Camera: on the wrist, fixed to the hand. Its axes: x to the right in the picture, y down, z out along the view.
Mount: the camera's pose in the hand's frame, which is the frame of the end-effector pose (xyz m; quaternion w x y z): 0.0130 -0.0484 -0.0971 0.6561 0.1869 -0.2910 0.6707
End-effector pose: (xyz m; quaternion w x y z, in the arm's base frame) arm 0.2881 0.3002 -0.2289 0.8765 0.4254 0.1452 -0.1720
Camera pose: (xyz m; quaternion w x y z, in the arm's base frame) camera 0.2687 0.3471 -0.3256 0.6532 0.4903 -0.4773 0.3241
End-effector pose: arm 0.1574 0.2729 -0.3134 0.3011 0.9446 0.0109 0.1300
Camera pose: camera 0.1483 0.3688 -0.2618 0.0630 -0.7212 0.6898 -0.0103
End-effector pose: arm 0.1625 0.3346 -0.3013 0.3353 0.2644 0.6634 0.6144
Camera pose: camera 0.0825 0.2775 -0.3489 0.0485 -0.8599 -0.2752 -0.4271
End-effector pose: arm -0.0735 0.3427 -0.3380 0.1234 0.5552 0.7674 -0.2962
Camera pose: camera -0.1093 0.4002 -0.2523 0.3992 0.8158 0.0398 -0.4166
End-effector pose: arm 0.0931 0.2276 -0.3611 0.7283 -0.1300 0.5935 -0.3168
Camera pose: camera -0.0125 0.2007 -0.3693 0.8874 0.3567 0.2055 0.2075
